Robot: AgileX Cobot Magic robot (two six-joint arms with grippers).
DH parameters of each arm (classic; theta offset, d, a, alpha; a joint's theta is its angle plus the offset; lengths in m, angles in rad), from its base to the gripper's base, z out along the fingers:
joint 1: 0 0.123 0 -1.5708
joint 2: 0.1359 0 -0.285 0
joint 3: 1.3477 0 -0.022 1.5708
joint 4: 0 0.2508 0 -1.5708
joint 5: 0 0 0.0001 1.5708
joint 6: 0 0.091 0 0
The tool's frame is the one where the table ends.
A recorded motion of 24 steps. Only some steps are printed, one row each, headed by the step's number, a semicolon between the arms.
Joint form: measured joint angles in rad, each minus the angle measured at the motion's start. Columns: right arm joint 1, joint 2, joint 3, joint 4, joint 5, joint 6; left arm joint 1, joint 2, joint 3, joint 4, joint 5, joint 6.
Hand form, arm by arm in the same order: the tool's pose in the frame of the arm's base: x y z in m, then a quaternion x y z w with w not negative. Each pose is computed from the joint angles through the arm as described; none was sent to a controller.
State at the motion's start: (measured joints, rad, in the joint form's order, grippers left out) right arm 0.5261 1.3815 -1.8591 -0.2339 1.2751 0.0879; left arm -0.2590 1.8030 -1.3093 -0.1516 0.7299 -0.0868
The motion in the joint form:
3: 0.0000 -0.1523 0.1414 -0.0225 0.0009 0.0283; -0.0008 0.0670 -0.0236 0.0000 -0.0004 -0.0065
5: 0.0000 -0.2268 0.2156 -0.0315 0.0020 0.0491; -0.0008 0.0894 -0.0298 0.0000 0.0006 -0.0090
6: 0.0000 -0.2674 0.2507 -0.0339 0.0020 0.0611; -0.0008 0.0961 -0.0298 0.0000 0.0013 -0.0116
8: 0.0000 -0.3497 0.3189 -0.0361 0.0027 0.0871; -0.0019 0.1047 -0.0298 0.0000 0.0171 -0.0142
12: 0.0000 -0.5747 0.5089 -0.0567 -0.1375 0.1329; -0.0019 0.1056 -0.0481 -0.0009 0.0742 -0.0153
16: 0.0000 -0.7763 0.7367 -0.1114 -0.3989 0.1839; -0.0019 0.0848 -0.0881 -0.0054 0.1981 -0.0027
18: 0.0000 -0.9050 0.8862 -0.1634 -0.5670 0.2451; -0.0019 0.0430 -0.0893 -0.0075 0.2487 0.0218
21: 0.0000 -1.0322 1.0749 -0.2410 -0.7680 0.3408; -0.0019 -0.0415 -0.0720 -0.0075 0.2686 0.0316
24: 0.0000 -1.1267 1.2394 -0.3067 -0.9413 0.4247; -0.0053 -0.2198 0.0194 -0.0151 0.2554 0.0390
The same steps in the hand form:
3: 0.1911 0.0854 0.5007 -0.16551 0.88415 0.01188 0.43675; 0.3750 -0.1092 0.2087 0.03593 0.97850 -0.09360 0.18025
5: 0.1735 0.0743 0.4957 -0.15553 0.88560 0.01206 0.43747; 0.3777 -0.1099 0.2015 0.03438 0.98020 -0.09200 0.17191
6: 0.1635 0.0683 0.4938 -0.14945 0.88534 0.01442 0.44003; 0.3782 -0.1100 0.1989 0.03298 0.98094 -0.09144 0.16825
8: 0.1434 0.0564 0.4892 -0.13628 0.88449 0.02130 0.44570; 0.3773 -0.1104 0.1950 0.03263 0.98309 -0.08976 0.15627
12: 0.0980 0.0295 0.4778 -0.11557 0.84502 0.04892 0.51980; 0.3757 -0.1106 0.1978 0.03435 0.98608 -0.08832 0.13663
16: 0.0715 0.0141 0.4549 -0.10717 0.77723 0.07329 0.61567; 0.3699 -0.1106 0.2135 0.04569 0.98950 -0.08767 0.10548
18: 0.0562 0.0061 0.4358 -0.09817 0.72891 0.09250 0.67119; 0.3616 -0.1089 0.2288 0.06058 0.98895 -0.08841 0.10238
21: 0.0472 0.0040 0.4056 -0.09605 0.67822 0.11682 0.71913; 0.3478 -0.1054 0.2550 0.06821 0.98534 -0.09309 0.12567
24: 0.0432 0.0073 0.3754 -0.10644 0.63925 0.14342 0.74797; 0.3113 -0.0973 0.2915 0.07382 0.97639 -0.10509 0.17368

